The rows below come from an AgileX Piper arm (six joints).
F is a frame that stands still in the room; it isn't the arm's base.
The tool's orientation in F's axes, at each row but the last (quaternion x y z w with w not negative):
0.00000, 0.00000, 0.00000, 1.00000
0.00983, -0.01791, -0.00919, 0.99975
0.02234, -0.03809, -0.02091, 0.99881
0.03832, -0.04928, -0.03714, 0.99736
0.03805, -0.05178, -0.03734, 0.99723
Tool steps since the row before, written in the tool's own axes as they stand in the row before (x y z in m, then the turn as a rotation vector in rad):
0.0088, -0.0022, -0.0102, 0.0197, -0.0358, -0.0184
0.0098, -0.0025, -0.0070, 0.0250, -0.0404, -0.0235
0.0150, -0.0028, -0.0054, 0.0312, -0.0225, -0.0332
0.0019, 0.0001, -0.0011, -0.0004, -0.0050, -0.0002
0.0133, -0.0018, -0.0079, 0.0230, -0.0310, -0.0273
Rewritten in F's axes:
0.0088, -0.0022, -0.0102, 0.0197, -0.0358, -0.0184
0.0100, -0.0025, -0.0067, 0.0251, -0.0404, -0.0234
0.0152, -0.0032, -0.0044, 0.0327, -0.0224, -0.0318
0.0020, 0.0000, -0.0009, -0.0007, -0.0049, -0.0006
0.0139, -0.0023, -0.0066, 0.0235, -0.0307, -0.0272

